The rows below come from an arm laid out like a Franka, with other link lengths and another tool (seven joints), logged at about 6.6 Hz.
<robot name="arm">
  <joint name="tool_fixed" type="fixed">
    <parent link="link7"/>
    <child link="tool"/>
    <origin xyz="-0.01 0.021 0.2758" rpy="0 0.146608 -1.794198"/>
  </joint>
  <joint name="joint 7" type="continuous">
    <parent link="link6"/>
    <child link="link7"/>
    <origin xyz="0.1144 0 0" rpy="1.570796 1.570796 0"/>
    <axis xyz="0 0 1"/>
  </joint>
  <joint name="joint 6" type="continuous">
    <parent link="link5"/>
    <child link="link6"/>
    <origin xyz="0 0 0" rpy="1.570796 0 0"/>
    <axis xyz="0 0 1"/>
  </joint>
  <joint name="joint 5" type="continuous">
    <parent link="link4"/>
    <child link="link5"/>
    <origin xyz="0.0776 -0.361 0" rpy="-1.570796 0 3.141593"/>
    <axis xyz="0 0 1"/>
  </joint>
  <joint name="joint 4" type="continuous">
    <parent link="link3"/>
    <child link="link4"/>
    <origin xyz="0 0.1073 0" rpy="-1.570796 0 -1.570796"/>
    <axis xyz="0 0 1"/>
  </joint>
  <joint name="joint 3" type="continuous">
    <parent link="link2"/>
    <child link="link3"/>
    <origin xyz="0 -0.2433 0" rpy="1.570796 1.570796 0"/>
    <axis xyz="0 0 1"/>
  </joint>
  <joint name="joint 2" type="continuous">
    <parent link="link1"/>
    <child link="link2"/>
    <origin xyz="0 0 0" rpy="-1.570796 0 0"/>
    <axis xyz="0 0 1"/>
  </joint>
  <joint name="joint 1" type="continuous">
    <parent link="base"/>
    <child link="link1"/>
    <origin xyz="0 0 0.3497" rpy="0 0 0"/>
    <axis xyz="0 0 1"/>
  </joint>
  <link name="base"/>
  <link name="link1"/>
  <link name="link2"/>
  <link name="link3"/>
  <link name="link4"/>
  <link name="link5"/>
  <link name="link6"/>
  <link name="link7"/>
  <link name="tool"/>
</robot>
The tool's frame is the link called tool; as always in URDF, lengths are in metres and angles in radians. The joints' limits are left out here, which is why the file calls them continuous.
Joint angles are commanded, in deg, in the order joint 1, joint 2, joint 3, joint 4, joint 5, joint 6, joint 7. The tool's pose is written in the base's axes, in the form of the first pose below.
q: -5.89, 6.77, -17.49, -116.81, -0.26, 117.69, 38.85
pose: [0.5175 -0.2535 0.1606 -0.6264 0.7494 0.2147 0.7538 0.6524 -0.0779]
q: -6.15, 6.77, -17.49, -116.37, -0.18, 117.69, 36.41
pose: [0.5204 -0.2567 0.1639 -0.6555 0.7250 0.2115 0.7295 0.6803 -0.0708]
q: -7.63, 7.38, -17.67, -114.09, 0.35, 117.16, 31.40
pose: [0.5261 -0.2750 0.1747 -0.6982 0.6875 0.1997 0.6927 0.7192 -0.0540]
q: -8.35, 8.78, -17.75, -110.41, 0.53, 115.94, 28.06
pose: [0.5377 -0.2884 0.1880 -0.7311 0.6573 0.1828 0.6608 0.7489 -0.0501]
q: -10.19, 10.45, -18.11, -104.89, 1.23, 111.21, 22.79
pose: [0.5375 -0.3097 0.2068 -0.7606 0.6175 0.2005 0.6221 0.7815 -0.0472]
